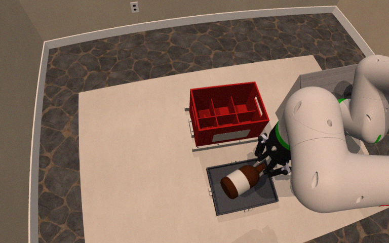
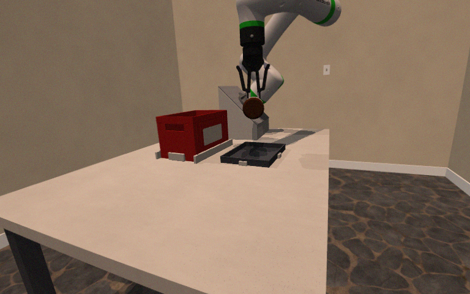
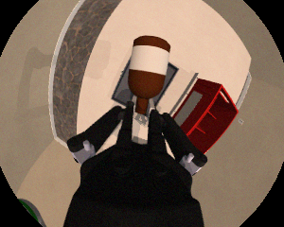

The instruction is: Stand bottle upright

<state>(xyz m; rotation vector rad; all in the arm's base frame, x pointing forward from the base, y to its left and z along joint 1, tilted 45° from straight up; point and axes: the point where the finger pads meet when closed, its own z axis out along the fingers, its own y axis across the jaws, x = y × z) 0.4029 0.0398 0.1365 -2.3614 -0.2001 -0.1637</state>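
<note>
Now: the brown bottle 60 mm ahead of my hand, 10 mm to the left of it and 20 mm below it. Round my hand: red crate 10 mm behind, 270 mm to the right, 140 mm below; then dark grey tray 20 mm ahead, 210 mm below.
</note>
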